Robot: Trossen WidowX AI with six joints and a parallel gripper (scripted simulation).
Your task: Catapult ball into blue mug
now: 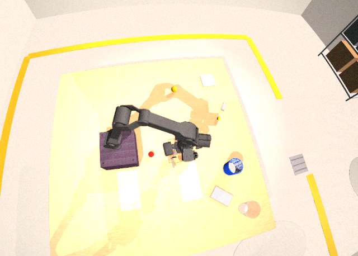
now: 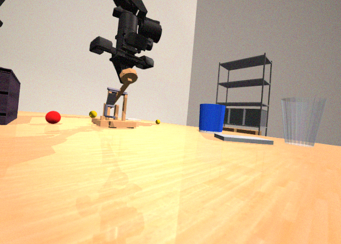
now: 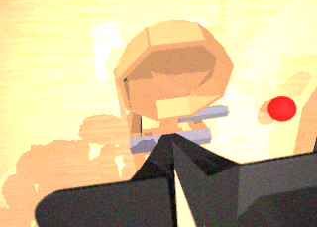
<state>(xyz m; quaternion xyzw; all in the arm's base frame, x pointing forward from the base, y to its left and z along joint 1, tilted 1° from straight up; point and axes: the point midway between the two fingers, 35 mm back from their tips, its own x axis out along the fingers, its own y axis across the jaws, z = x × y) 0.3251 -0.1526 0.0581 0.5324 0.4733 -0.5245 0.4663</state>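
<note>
Now: gripper tip 60 mm above the wooden catapult and 20 mm past it. The rest, counted from my gripper tip: flat grey tile (310 mm to the right, 140 mm ahead, 130 mm below); then blue mug (260 mm ahead, 180 mm to the right, 100 mm below); then red ball (150 mm behind, 120 mm below, 60 mm to the left).
</note>
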